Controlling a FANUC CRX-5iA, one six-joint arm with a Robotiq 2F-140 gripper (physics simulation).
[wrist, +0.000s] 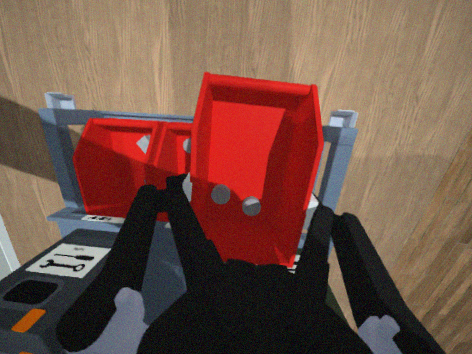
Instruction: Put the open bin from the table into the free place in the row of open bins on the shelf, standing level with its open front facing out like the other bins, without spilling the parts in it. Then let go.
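Places are measured from the arm's base along level axes (x down, y back, z left), in metres.
Pixels of known places: gripper, fingertip midpoint: (246,174).
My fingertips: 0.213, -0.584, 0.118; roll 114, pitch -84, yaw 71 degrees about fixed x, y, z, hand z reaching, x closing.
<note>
Behind a point stands the place of what it marks, as x, y, z.
My gripper (246,174) @(0.213, -0.584, 0.118) is shut on a red open bin (245,145) @(0.217, -0.550, 0.107), with one finger on each side wall. Two round grey parts (220,194) @(0.204, -0.615, 0.093) (251,206) @(0.205, -0.621, 0.135) lie inside the held bin. The held bin is in front of the shelf (337,170) @(0.214, -0.550, 0.223) in this view and hides part of it. Red bins (112,170) @(0.279, -0.658, -0.099) stand side by side in the row on the shelf, left of the held bin; the second is partly covered by it. Light grey parts (144,144) @(0.275, -0.597, -0.045) show in those bins. The place behind the held bin is hidden, and its height over the shelf I cannot tell.
The shelf's posts rise at left and right of the row. A dark grey case (65,295) @(0.108, -0.702, -0.017) with a tool label (67,260) @(0.143, -0.708, -0.050) and an orange latch (28,320) @(0.086, -0.703, -0.025) is at the lower left, close to my left finger. A wooden floor (390,60) @(0.299, -0.390, 0.281) lies beyond the shelf.
</note>
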